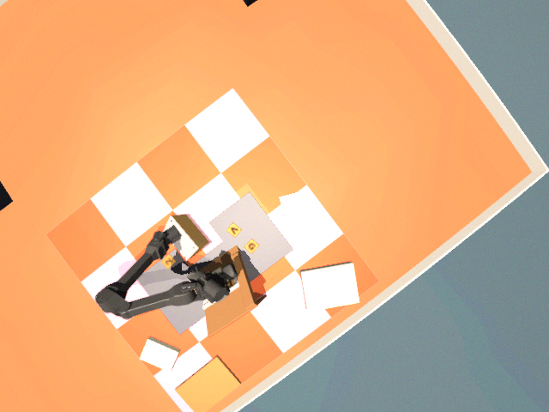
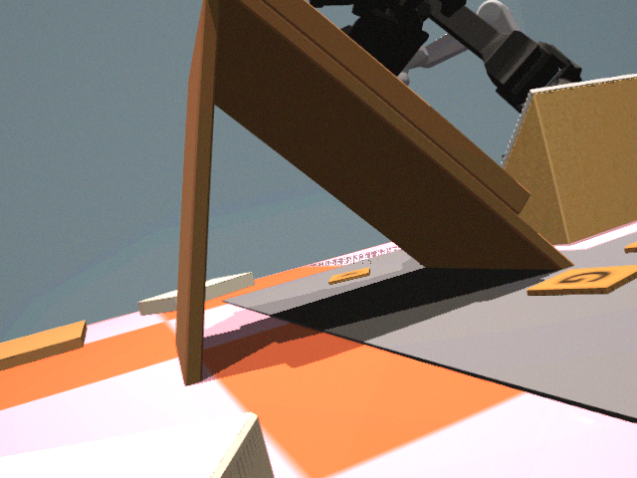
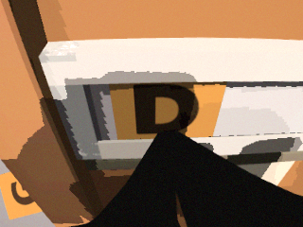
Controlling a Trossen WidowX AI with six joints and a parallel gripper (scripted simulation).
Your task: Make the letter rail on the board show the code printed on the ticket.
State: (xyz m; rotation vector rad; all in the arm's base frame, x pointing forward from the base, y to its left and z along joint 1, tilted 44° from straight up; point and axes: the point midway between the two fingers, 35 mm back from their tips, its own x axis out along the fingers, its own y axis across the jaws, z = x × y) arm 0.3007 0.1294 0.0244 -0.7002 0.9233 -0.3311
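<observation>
Now: gripper tip 20 mm short of the orange d tile and 20 mm above it. From my gripper tip the other things lie so: g tile: 60 mm behind, 160 mm to the left, 170 mm below; grey mat: 120 mm behind, 70 mm to the right, 180 mm below; white ticket: 40 mm behind, 70 mm to the right, 90 mm below.
</observation>
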